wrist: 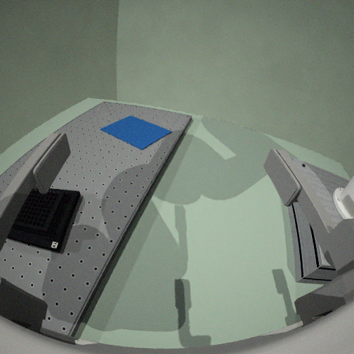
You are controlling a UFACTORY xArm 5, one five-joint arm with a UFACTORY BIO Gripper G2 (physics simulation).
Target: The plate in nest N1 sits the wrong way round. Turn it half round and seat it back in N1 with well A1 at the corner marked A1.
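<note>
The black well plate [36,211] lies in the black nest [69,220] at the left of the wrist view, partly hidden behind the left finger. A small white tag [54,245] is on the nest's near corner; its lettering is too small to read surely. Which way well A1 of the plate points cannot be told. My gripper [167,170] is open and empty, its fingers wide apart at the left and right of the view. It is above the table, with the nest off to its left side.
The grey perforated board [92,165] carries the nest and a flat blue sheet [136,132] farther back. At the right, partly behind the right finger, stand a grey block with dark grooves [306,255] and a white rounded object [345,202]. Shadows fall across the pale green table [230,240].
</note>
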